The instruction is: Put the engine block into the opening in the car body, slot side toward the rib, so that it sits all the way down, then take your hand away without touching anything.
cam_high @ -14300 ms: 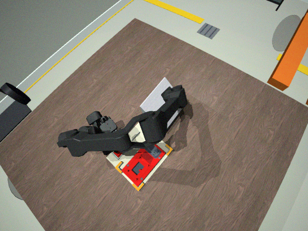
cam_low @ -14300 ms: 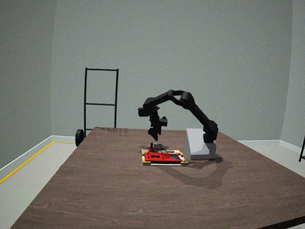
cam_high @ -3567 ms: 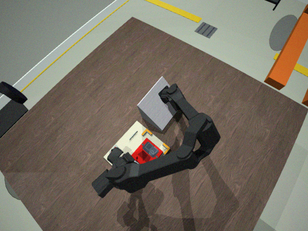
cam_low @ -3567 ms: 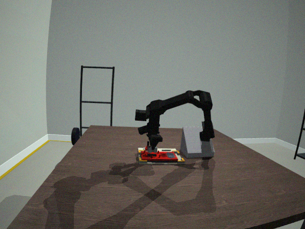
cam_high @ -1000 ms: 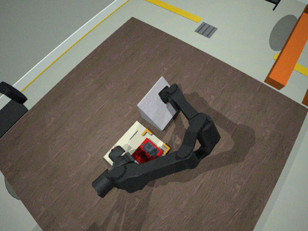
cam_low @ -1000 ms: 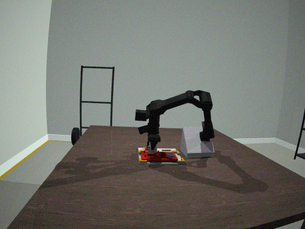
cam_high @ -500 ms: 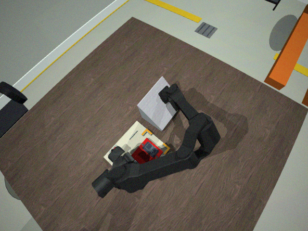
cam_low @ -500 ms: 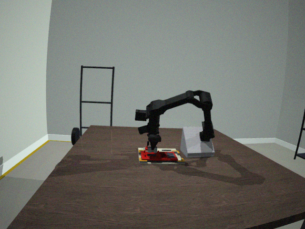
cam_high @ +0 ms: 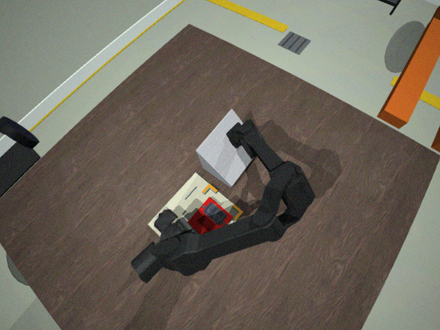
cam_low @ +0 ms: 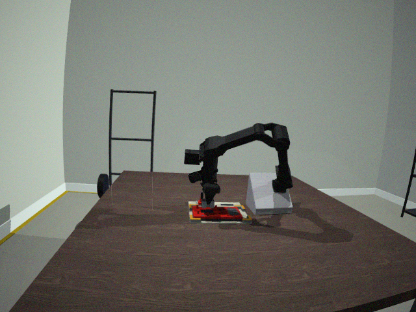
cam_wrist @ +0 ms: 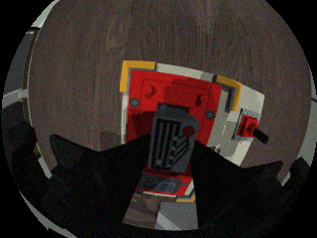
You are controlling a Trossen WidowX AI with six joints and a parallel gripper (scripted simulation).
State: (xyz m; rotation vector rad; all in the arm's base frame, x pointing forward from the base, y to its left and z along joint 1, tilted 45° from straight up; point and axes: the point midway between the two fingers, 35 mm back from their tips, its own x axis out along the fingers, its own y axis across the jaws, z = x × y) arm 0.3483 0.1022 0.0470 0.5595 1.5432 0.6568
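My gripper tip is 10 mm above the grey engine block. From my gripper tip the other things lie so: black post (10 mm ahead, 130 mm to the right, 30 mm below).
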